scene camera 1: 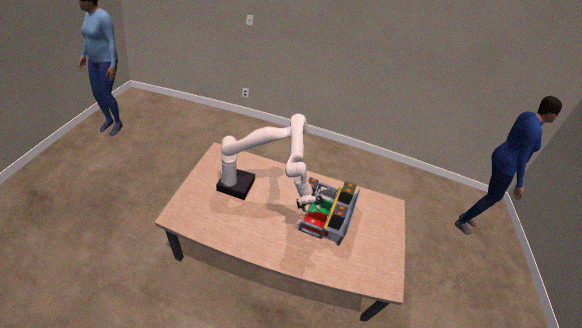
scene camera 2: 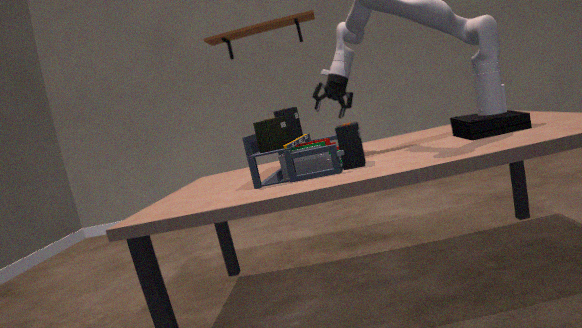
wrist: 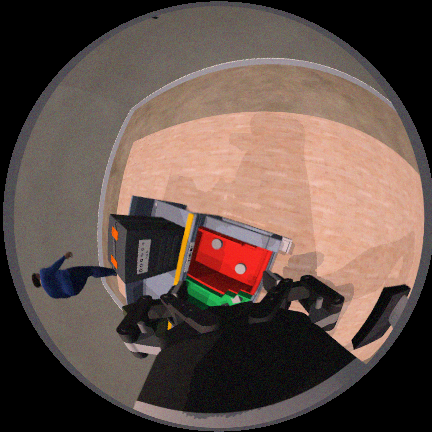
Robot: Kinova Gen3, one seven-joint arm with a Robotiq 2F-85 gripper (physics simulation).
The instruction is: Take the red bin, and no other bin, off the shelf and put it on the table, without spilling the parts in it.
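Places are measured from the arm's base along level axes (x ahead, y left, z up), in millimetres.
Pixels of known places: gripper, fingertip midpoint: (scene camera 1: 313,209) (scene camera 2: 328,114) (wrist: 224,284); arm's base, origin of the base link: (scene camera 1: 229,181) (scene camera 2: 491,113).
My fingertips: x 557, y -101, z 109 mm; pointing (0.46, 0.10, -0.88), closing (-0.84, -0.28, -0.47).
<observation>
For each thing: its top centre in the pictures, then the offset to it from my fingertips. Level surfaces: height alone.
- red bin, middle of its top: (wrist: 213,263) (scene camera 2: 318,141) (scene camera 1: 319,218) 16 mm left, 57 mm ahead, 86 mm down
- green bin, middle of its top: (wrist: 199,306) (scene camera 2: 312,144) (scene camera 1: 325,206) 126 mm left, 72 mm ahead, 86 mm down
- dark box with orange marks, middle of its top: (wrist: 113,247) (scene camera 2: 285,108) (scene camera 1: 341,210) 1 mm right, 151 mm ahead, 57 mm up
- dark green box, middle of its top: (scene camera 2: 269,118) (scene camera 1: 349,187) 228 mm left, 181 mm ahead, 32 mm up
- yellow strip, middle of its top: (wrist: 172,300) (scene camera 1: 333,206) 121 mm left, 120 mm ahead, 55 mm down
- dark box, middle of its top: (scene camera 2: 346,123) (scene camera 1: 312,182) 245 mm left, 50 mm back, 35 mm down
- table, its level: 167 mm down
The red bin (scene camera 1: 316,220) (scene camera 2: 327,142) (wrist: 255,256) sits in the low front part of the grey-blue shelf (scene camera 1: 342,240) (scene camera 2: 253,167) (wrist: 240,228), at its end. In the wrist view two round grey parts show inside it. A green bin (wrist: 200,296) stands right beside it. My gripper (scene camera 1: 310,202) (scene camera 2: 329,111) (wrist: 224,284) is open and empty, pointing down. It hangs above the shelf, with a clear height over the bins. In the wrist view its fingers are over the green bin's side, and the red bin lies just beyond them.
A dark box with orange marks (scene camera 1: 338,219) (wrist: 150,250) and a dark green box (scene camera 1: 346,192) (scene camera 2: 269,135) stand on the shelf's higher part, behind a yellow strip (scene camera 1: 333,208) (wrist: 184,250). Another dark box (scene camera 2: 351,147) stands at the shelf's far end, on the table (scene camera 1: 225,225) (scene camera 2: 425,155).
</observation>
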